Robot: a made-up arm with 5 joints. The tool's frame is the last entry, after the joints. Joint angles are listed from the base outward. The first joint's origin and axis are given. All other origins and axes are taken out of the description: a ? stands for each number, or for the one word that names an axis. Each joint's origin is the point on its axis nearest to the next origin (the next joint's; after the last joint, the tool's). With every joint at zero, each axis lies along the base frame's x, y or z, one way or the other. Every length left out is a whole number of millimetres.
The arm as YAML. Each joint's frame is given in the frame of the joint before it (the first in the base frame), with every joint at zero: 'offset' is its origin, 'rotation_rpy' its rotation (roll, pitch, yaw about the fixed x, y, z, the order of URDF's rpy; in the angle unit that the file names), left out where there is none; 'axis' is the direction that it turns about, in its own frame. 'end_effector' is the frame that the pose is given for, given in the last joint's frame.
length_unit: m
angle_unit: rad
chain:
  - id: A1
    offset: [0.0, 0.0, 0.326]
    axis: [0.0, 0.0, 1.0]
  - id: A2
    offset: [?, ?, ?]
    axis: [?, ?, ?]
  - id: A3
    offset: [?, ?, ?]
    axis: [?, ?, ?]
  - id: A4
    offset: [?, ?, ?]
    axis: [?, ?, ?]
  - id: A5
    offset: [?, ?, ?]
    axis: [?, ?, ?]
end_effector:
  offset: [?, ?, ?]
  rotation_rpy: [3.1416, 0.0, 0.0]
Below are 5 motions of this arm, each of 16 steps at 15 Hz.
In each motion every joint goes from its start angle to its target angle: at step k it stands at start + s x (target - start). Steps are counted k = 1, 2, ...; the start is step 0. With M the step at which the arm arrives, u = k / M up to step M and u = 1 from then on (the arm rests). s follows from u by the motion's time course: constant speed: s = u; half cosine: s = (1 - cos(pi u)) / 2; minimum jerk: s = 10 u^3 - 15 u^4 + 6 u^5.
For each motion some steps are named. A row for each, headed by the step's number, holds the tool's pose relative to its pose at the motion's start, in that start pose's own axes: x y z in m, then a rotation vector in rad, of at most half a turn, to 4 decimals.
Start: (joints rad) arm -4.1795 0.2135 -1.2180 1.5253 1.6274
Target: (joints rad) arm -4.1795 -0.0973 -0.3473 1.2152 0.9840
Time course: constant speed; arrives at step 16
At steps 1, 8, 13, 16:
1: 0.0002 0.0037 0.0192 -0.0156 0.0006 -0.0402
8: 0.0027 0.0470 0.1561 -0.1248 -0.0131 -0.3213
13: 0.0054 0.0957 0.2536 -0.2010 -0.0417 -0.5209
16: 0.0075 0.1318 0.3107 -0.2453 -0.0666 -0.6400

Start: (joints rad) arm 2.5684 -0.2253 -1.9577 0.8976 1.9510
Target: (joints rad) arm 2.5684 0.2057 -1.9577 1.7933 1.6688
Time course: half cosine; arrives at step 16
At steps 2, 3, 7, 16:
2: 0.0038 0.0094 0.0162 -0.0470 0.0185 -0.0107
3: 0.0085 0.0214 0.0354 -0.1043 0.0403 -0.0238
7: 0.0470 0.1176 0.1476 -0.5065 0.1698 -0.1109
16: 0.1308 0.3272 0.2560 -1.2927 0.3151 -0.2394

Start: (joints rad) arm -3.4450 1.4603 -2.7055 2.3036 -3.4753
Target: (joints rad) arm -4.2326 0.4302 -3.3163 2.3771 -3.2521
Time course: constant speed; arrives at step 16
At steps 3, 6, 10, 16:
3: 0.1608 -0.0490 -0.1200 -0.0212 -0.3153 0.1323
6: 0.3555 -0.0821 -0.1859 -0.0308 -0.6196 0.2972
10: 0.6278 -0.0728 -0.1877 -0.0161 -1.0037 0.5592
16: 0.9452 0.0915 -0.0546 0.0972 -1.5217 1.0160

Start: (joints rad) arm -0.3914 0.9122 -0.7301 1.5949 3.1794
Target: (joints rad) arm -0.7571 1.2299 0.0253 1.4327 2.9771
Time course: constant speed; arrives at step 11
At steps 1, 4, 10, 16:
1: -0.0015 0.0004 0.0520 -0.0299 0.0837 -0.0265
4: 0.0258 0.0194 0.2032 -0.1242 0.3310 -0.1213
10: 0.2117 0.1090 0.4317 -0.3238 0.8076 -0.3710
16: 0.2564 0.1253 0.4550 -0.3570 0.8847 -0.4194

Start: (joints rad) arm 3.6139 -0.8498 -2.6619 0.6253 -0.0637
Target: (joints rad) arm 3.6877 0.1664 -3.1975 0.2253 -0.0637
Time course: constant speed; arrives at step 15
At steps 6, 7, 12, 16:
6: -0.1392 0.0004 0.1245 0.0099 -0.0317 0.0284
7: -0.1655 -0.0007 0.1412 0.0117 -0.0369 0.0332
12: -0.3058 -0.0116 0.2042 0.0208 -0.0633 0.0566
16: -0.3942 -0.0221 0.2249 0.0266 -0.0790 0.0706

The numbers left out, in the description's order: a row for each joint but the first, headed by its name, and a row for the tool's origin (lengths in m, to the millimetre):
A2: xyz 0.0 0.0 0.0, axis 0.0 1.0 0.0
A3: xyz 0.04 0.0 0.211, axis 0.0 1.0 0.0
A4: xyz 0.108 0.0 -0.476, axis 0.0 1.0 0.0
A5: xyz 0.117 0.0 -0.149, axis 0.0 0.0 -1.0
tool: xyz 0.0 0.0 0.0

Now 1 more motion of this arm.
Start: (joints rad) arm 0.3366 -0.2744 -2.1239 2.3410 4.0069
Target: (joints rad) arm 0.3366 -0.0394 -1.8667 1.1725 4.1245
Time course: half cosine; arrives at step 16
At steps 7, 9, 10, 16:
7: -0.0851 0.1000 0.0239 -0.2113 -0.1715 0.0470
9: -0.1208 0.1419 0.0380 -0.3167 -0.2511 0.0693
10: -0.1366 0.1603 0.0454 -0.3681 -0.2885 0.0798
16: -0.1811 0.2126 0.0728 -0.5400 -0.4077 0.1131

